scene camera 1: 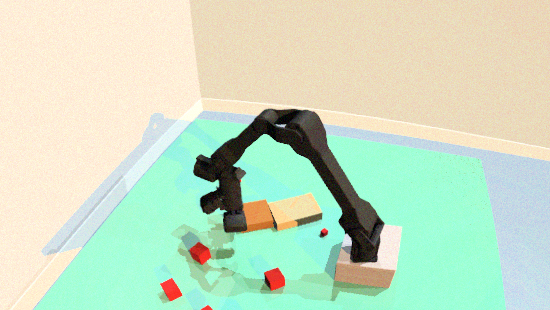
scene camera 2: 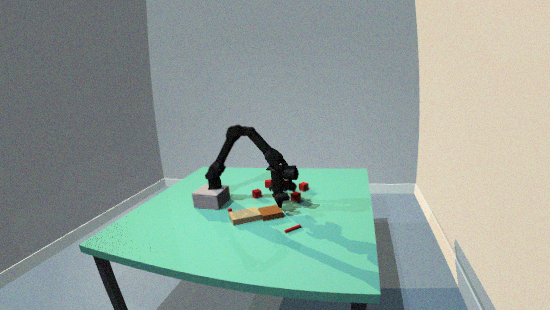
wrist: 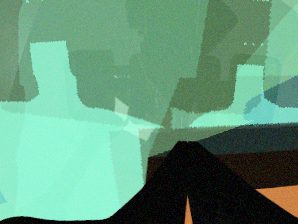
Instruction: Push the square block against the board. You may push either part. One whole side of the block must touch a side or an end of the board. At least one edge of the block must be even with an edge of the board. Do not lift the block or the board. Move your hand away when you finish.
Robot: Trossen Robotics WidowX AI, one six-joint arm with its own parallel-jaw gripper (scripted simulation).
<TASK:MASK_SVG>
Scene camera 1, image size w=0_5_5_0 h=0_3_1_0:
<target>my gripper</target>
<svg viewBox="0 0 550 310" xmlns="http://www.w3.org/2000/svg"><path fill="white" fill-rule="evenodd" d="M200 197L200 207L203 213L207 215L213 214L219 207L220 211L227 211L223 212L224 232L235 233L247 230L241 186L239 190L232 193L223 192L216 186L216 191Z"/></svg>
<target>orange square block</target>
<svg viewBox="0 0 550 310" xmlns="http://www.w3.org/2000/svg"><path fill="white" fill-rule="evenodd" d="M266 199L244 203L243 211L245 211L247 230L241 233L274 227L273 218Z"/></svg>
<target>pale tan board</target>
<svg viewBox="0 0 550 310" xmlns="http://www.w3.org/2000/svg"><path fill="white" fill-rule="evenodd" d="M311 192L268 203L277 231L322 220L323 211Z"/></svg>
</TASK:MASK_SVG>
